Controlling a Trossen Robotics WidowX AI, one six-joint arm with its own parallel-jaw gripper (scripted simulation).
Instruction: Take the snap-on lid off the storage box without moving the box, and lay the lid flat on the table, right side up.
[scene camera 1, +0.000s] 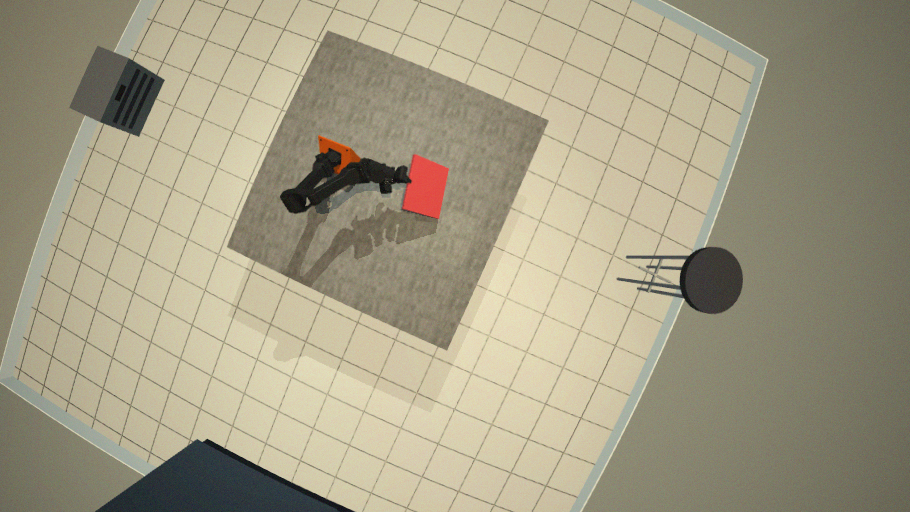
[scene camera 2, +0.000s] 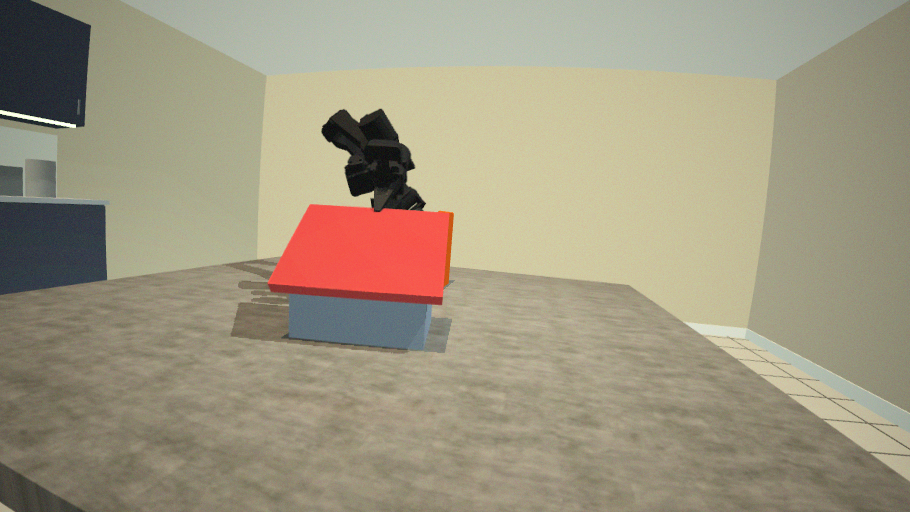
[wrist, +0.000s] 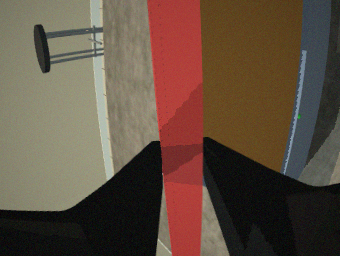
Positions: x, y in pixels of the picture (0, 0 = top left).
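Distances from the lens: my gripper (scene camera 2: 377, 216) at 64 cm from the lens, a blue-grey storage box (scene camera 2: 333, 319) at 57 cm from the lens, a red lid (scene camera 2: 394, 255) at 55 cm from the lens. The red lid is nearer to the lens than my gripper.
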